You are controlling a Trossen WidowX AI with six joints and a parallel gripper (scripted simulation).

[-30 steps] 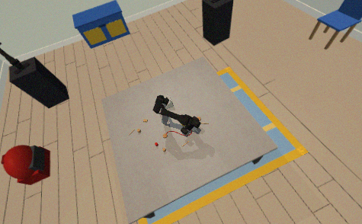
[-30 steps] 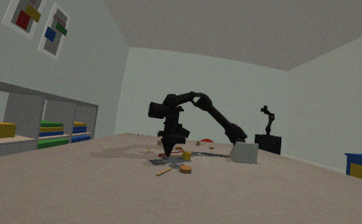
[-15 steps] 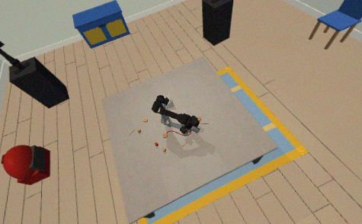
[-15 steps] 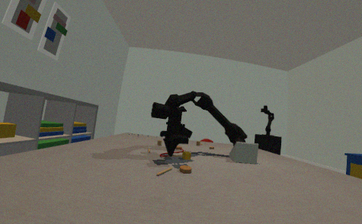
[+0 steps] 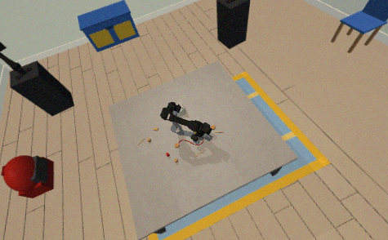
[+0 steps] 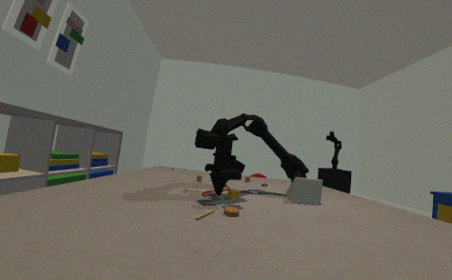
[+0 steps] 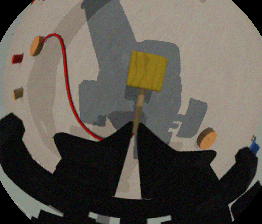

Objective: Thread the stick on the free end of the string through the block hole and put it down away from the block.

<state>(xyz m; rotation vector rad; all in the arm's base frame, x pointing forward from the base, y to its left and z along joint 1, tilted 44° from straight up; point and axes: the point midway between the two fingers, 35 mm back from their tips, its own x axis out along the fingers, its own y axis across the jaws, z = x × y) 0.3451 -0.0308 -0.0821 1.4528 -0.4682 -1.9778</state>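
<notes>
Right now the yellow wooden block is 6 cm behind my gripper tip and 2 cm to the right of it. Round my gripper tip: small red piece 33 cm to the right, 2 cm behind.
</notes>
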